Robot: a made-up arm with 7 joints. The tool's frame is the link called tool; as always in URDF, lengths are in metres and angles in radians.
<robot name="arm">
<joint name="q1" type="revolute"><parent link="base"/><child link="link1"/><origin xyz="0 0.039 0" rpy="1.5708 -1.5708 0"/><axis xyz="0 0 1"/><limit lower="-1.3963" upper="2"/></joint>
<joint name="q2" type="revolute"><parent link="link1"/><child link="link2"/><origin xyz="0 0 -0.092" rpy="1.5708 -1.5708 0"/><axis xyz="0 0 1"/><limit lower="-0.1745" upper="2"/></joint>
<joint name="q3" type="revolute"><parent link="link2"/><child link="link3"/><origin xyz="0 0.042 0" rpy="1.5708 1.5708 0"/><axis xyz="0 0 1"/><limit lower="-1.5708" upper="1.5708"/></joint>
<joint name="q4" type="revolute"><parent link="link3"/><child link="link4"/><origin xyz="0 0 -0.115" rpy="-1.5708 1.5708 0"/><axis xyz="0 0 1"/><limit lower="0" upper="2.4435"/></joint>
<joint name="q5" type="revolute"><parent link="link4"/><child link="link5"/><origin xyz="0.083 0 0" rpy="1.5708 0 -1.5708"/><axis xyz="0 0 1"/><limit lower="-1.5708" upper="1.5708"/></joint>
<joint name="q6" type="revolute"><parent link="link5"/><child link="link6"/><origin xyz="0 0 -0.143" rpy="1.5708 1.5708 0"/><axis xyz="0 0 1"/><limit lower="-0.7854" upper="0.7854"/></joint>
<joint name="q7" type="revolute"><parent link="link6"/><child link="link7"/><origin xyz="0 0 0" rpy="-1.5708 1.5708 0"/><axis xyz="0 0 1"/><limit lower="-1.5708" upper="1.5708"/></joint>
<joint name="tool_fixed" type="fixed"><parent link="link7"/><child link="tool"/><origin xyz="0 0 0" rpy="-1.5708 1.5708 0"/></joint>
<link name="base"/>
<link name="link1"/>
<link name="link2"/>
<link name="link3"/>
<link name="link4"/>
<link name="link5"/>
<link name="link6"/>
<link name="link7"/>
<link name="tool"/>
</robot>
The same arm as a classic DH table. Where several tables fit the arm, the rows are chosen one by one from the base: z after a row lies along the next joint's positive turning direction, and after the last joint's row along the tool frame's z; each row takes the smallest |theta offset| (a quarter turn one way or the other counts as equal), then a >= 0, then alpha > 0; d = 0 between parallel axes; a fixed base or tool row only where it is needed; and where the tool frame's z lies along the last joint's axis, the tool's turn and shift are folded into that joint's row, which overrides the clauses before.
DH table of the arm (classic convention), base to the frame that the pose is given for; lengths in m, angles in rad. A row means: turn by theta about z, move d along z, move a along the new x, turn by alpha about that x. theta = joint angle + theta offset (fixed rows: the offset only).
base (fixed): theta0 0.0000  d 0.0000  a 0.0000  alpha 1.5708
q1: theta0 1.5708  d -0.1310  a 0.0000  alpha 1.5708
q2: theta0 1.5708  d 0.0000  a 0.0000  alpha 1.5708
q3: theta0 1.5708  d -0.1570  a 0.0000  alpha 1.5708
q4: theta0 0.0000  d 0.0000  a 0.0000  alpha -1.5708
q5: theta0 0.0000  d -0.2260  a 0.0000  alpha -1.5708
q6: theta0 -1.5708  d 0.0000  a 0.0000  alpha 1.5708
q7: theta0 1.5708  d 0.0000  a 0.0000  alpha 1.5708
tool (fixed): theta0 -1.5708  d 0.0000  a 0.0000  alpha 0.0000
Joint limits (rad, base to tool): -1.3963..2.0000 -0.1745..2.0000 -1.5708..1.5708 0.0000..2.4435 -1.5708..1.5708 -0.7854..0.7854 -1.5708..1.5708

